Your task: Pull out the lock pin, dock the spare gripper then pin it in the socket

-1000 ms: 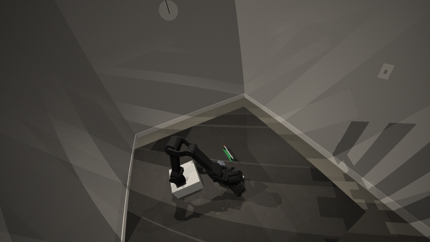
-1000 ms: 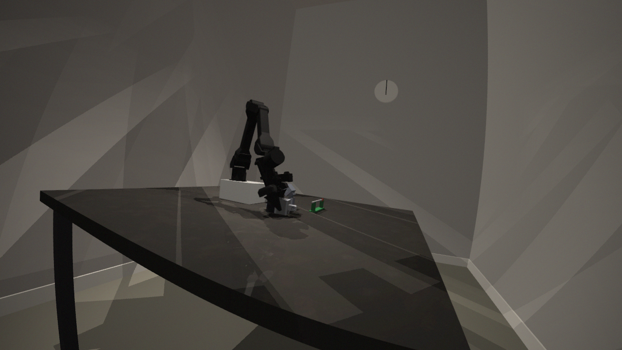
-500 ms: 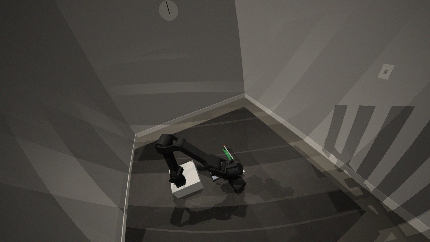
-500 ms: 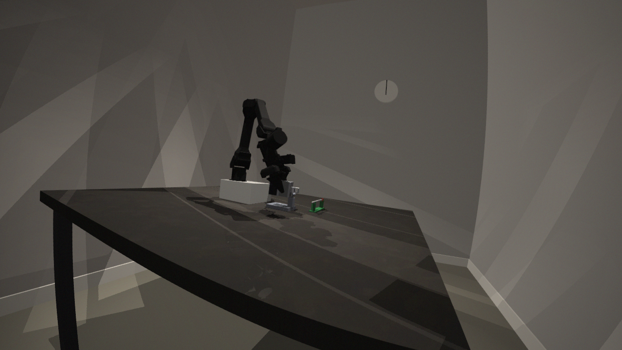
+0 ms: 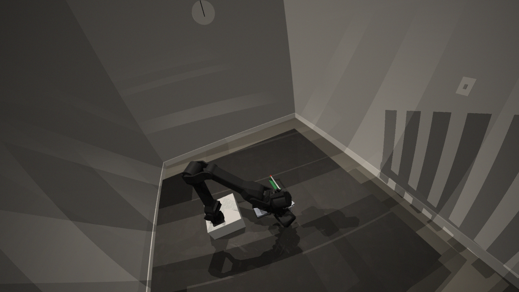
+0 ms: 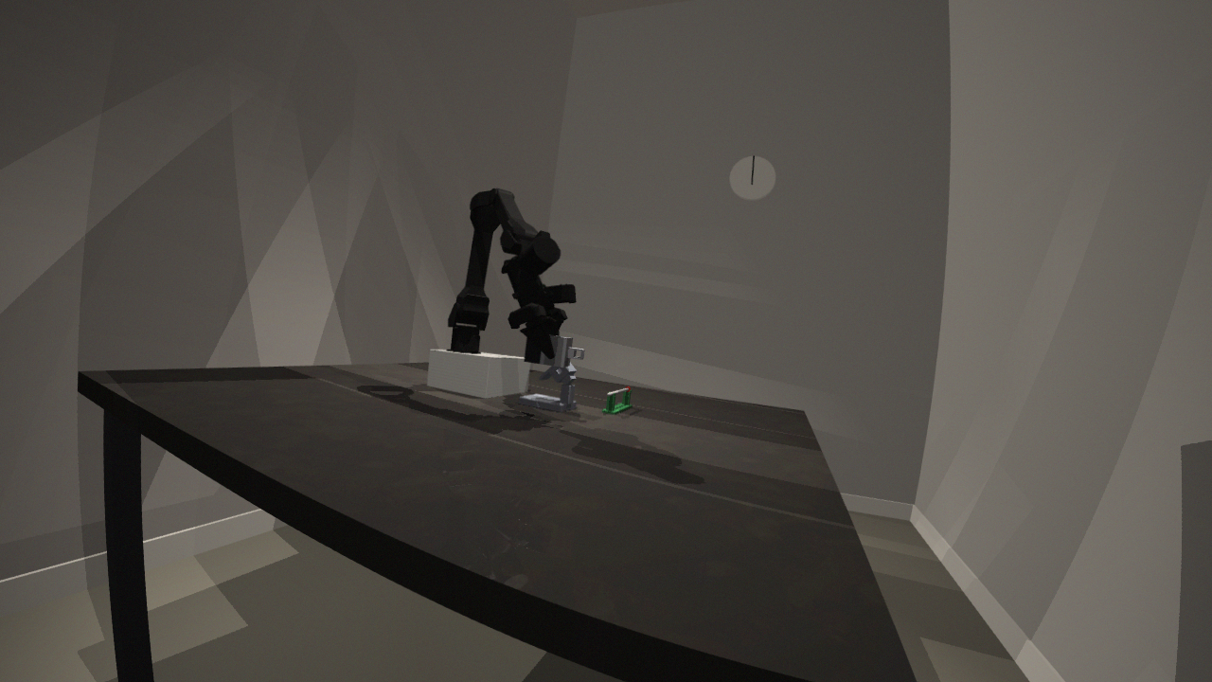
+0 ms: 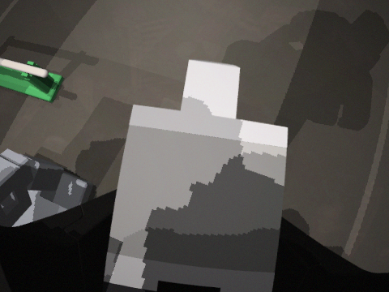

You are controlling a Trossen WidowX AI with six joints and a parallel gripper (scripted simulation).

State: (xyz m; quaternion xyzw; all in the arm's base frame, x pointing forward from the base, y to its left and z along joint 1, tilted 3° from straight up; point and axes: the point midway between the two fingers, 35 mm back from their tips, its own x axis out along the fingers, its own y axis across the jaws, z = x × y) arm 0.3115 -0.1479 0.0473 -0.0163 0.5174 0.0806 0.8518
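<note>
My gripper tip is now 14 cm to the right of the grey mount, 7 cm above it and 5 cm past it. The rest, counted from my gripper tip: spare gripper (1 cm above); green cradle (25 cm to the left, 10 cm below, 6 cm ahead).
</note>
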